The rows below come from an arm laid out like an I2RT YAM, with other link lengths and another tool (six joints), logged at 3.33 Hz.
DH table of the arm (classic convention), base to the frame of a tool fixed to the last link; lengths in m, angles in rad. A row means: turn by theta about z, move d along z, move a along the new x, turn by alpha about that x. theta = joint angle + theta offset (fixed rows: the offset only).
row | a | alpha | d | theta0
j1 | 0.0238 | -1.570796 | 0.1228 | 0
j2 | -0.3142 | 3.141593 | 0 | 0
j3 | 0.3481 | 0 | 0 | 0.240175
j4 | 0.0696 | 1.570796 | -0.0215 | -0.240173
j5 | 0 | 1.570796 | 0.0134 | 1.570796
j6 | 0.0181 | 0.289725 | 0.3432 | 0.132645
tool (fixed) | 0 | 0 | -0.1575 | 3.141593
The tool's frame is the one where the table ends.
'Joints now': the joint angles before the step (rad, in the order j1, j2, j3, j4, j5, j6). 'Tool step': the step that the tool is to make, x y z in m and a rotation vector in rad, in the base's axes. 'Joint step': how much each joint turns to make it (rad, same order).
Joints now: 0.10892 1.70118 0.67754 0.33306 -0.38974 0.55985
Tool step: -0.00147 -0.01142 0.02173 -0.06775 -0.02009 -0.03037
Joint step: 0.00649 -0.09034 0.00090 -0.09001 0.07272 -0.03218
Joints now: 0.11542 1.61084 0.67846 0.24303 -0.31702 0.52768
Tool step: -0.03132 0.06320 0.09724 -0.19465 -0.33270 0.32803
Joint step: 0.19224 -0.29304 -0.02724 -0.07177 0.03022 -0.30508
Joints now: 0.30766 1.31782 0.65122 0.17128 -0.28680 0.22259
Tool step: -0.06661 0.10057 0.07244 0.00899 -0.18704 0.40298
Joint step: 0.22161 -0.12054 0.05054 -0.04811 -0.13690 -0.14657
